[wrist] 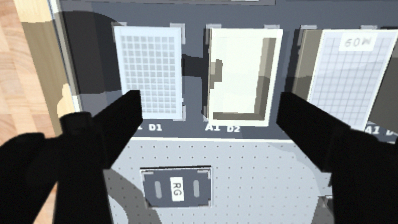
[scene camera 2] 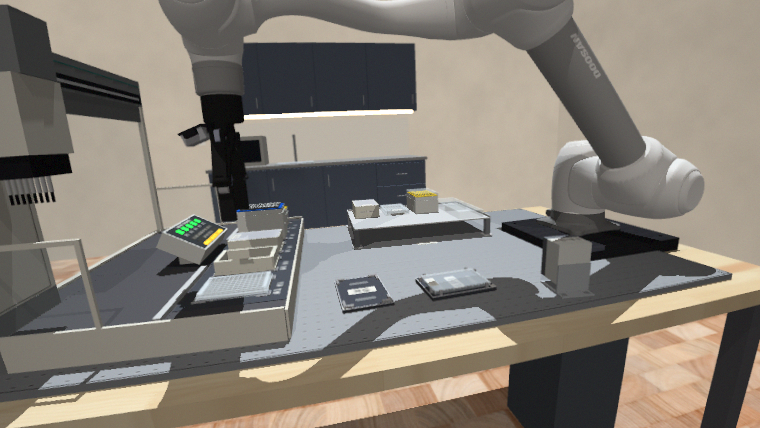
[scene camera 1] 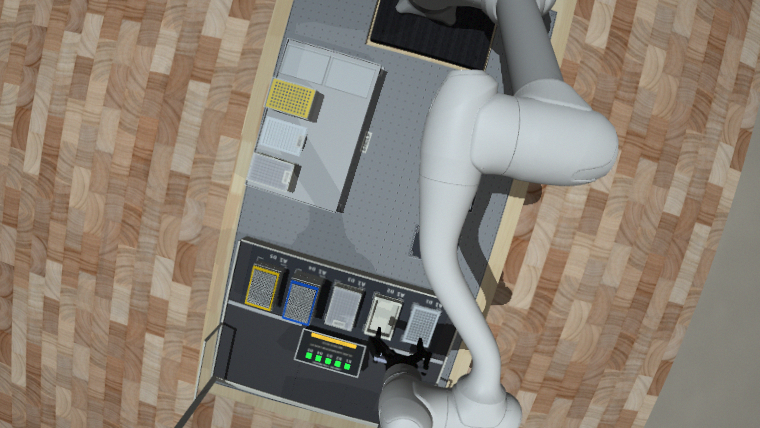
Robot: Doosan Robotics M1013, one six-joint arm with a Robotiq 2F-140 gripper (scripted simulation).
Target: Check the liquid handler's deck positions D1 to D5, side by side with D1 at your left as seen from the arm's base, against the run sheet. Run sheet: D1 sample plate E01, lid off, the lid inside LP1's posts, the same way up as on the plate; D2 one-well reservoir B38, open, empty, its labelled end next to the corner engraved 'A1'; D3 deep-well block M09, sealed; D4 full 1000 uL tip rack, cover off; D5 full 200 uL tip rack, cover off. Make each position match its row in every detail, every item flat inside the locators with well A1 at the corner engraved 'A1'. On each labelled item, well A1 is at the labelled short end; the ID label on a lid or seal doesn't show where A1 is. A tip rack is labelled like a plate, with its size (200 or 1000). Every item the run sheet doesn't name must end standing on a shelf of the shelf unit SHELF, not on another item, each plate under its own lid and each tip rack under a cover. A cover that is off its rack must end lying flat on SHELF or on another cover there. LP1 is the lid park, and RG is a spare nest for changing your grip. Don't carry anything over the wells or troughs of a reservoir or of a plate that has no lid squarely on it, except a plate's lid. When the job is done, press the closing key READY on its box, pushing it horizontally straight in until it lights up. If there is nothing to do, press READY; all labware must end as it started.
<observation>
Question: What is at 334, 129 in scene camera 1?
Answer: A shelf unit.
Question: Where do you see a clear sample plate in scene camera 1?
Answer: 427, 315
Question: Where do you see a blue-framed tip rack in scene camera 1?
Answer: At 303, 294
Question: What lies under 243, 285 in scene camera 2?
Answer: A clear sample plate.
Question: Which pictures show my gripper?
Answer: The wrist view, scene camera 2 and scene camera 1: all of them.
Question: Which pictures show the cream reservoir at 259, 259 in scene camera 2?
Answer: The wrist view, scene camera 2 and scene camera 1: all of them.
</observation>
